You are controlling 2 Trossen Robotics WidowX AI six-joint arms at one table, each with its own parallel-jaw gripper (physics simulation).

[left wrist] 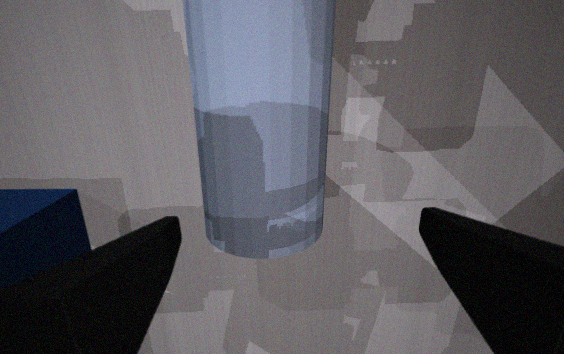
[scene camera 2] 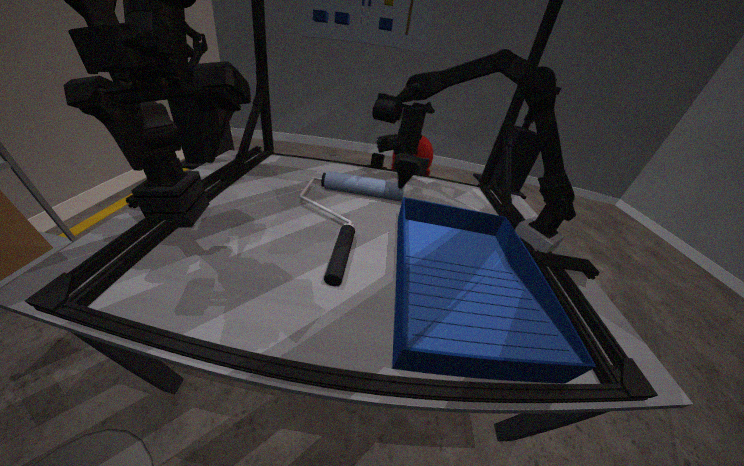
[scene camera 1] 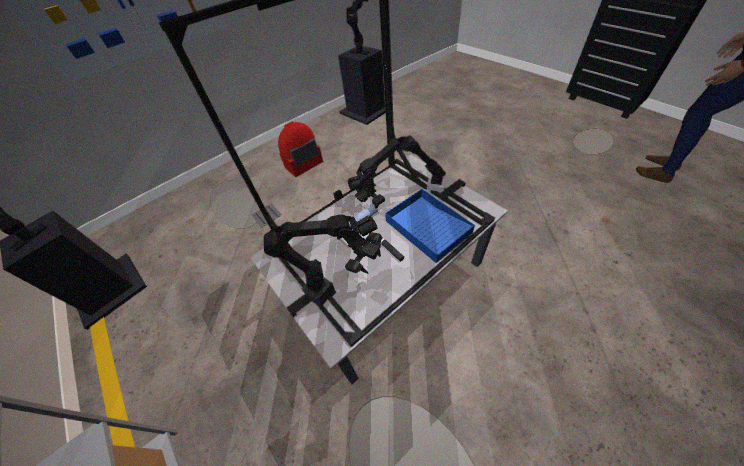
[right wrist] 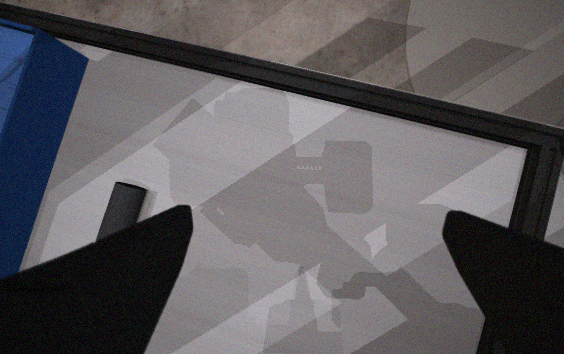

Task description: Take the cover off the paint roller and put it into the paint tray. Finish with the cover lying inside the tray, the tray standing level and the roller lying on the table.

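Places are measured from the left arm's base along level axes (x ahead, y left, z up), in metres.
Pixels of known places: left gripper, fingertip midpoint: (left wrist: 300, 223) (scene camera 2: 399, 181) (scene camera 1: 371, 204); right gripper, fingertip midpoint: (scene camera 2: 173, 166) (scene camera 1: 374, 264) (right wrist: 317, 219); left arm's base, link origin: (scene camera 2: 543, 229) (scene camera 1: 436, 180); right arm's base, link origin: (scene camera 2: 166, 179) (scene camera 1: 316, 285).
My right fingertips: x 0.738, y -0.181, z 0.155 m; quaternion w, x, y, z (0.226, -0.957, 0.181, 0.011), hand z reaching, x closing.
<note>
Ahead of a thing's pixels: the offset from my right fingertips to its top centre. "pt": to the spot under its first point.
The pale blue cover {0.201 m right, 0.393 m back, 0.156 m down} (scene camera 1: 364, 213) (scene camera 2: 356, 184) (left wrist: 260, 125) is on the roller's frame. The roller's black handle {pt 0.032 m left, 0.209 m back, 0.177 m down} (scene camera 1: 393, 250) (scene camera 2: 339, 255) (right wrist: 122, 205) lies on the table, joined by a bent metal rod. The blue tray {0.178 m left, 0.420 m back, 0.145 m down} (scene camera 1: 411, 237) (scene camera 2: 488, 368) (left wrist: 45, 225) (right wrist: 55, 110) stands level; no cover lies in it. My left gripper (scene camera 2: 405, 178) (left wrist: 300, 223) is open and empty above the cover's free end, which shows between its fingertips, nearer the left-hand one in the picture. My right gripper (scene camera 1: 357, 267) (right wrist: 317, 219) is open and empty above the table, beside the handle.
A dark rail {pt 0.204 m left, 0.092 m back, 0.195 m down} (scene camera 2: 307, 370) (right wrist: 250, 72) runs along the table's front edge. The tray stands close beside the cover's free end, at its right in scene camera 2. Tall frame posts (scene camera 1: 387, 71) (scene camera 2: 262, 82) rise at the table's rear. A red mask (scene camera 1: 299, 148) is behind the table.
</note>
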